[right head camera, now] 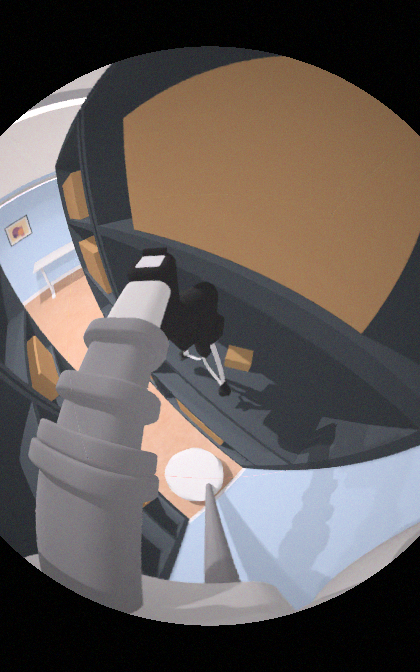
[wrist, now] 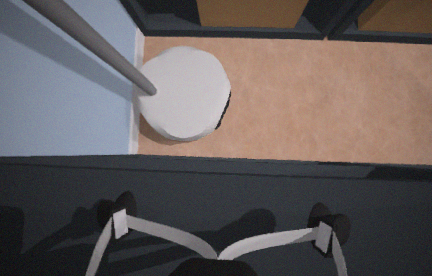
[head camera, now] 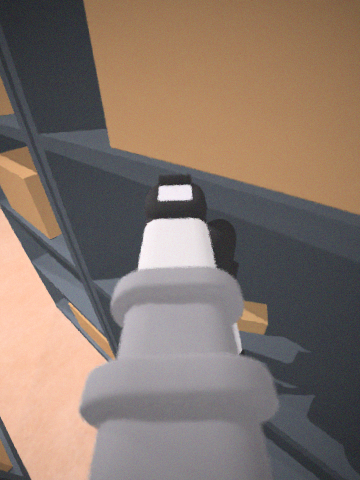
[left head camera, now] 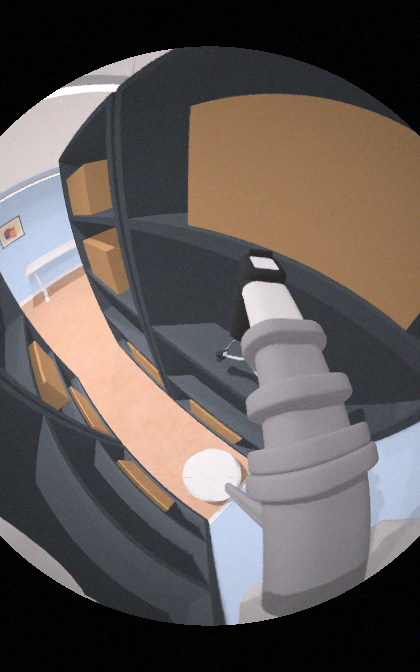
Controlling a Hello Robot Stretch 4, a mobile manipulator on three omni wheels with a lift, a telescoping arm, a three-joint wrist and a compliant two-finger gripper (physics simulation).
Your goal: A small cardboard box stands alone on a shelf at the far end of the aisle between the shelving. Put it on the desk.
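Seen in the pictures: gripper, fingertip midpoint: point(wrist: 221, 214); robot's base, origin of the base link: point(wrist: 187, 99).
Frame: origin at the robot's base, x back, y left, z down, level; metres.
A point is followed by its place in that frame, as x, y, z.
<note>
The small cardboard box point(head camera: 254, 318) {-0.429, -0.185, -1.013} point(right head camera: 239, 358) stands on a dark shelf board point(left head camera: 192, 340) point(right head camera: 262, 384), near the back panel. In the head view the arm partly covers it. It does not show in the wrist view. My gripper point(right head camera: 204, 372) point(wrist: 221, 214) {-0.364, -0.057, -1.018} is open, with wide-spread fingers and no object between them. It is over the same shelf, on the aisle side of the box, apart from it. In the left head view one fingertip shows and the rest is hidden by the wrist and arm. A white desk point(left head camera: 52, 257) point(right head camera: 55, 257) stands far off by the blue wall.
A very large cardboard box point(head camera: 240, 90) {-0.342, -0.064, -1.507} point(left head camera: 300, 175) point(right head camera: 265, 175) fills the shelf above. Tall dark shelving with more boxes lines both sides of the aisle floor point(left head camera: 135, 405) point(wrist: 320, 100) {-0.416, 0.510, 0.027}. My round white base point(left head camera: 212, 475) point(right head camera: 194, 474) point(wrist: 185, 95) {-0.029, 0.000, -0.187} is close to the blue end wall point(wrist: 60, 100) {0.071, -0.282, -0.584}.
</note>
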